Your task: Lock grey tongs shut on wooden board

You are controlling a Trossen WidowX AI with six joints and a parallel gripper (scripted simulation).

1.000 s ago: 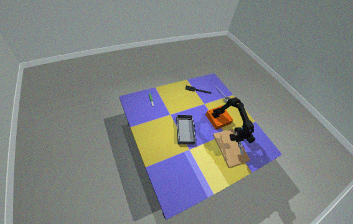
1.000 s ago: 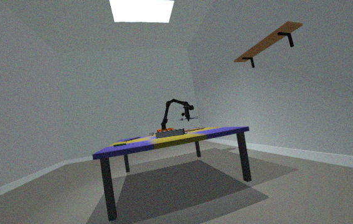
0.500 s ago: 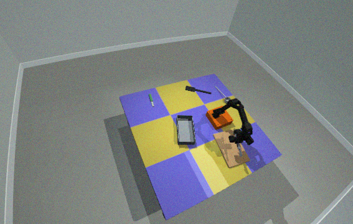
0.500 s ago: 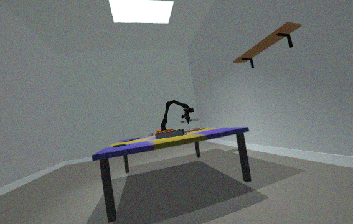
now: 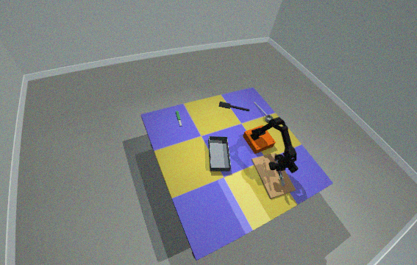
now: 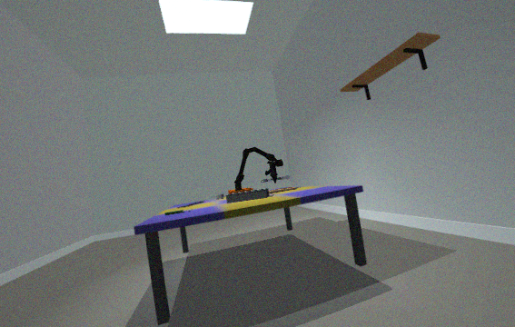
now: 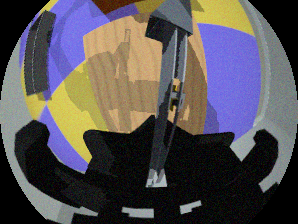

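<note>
Now: the wooden board 7 cm below my gripper tip. Also, from my gripper tip: black spatula 10 cm behind, 80 cm to the right, 8 cm below; then dark roasting tin 32 cm ahead, 36 cm to the right, 5 cm below.
</note>
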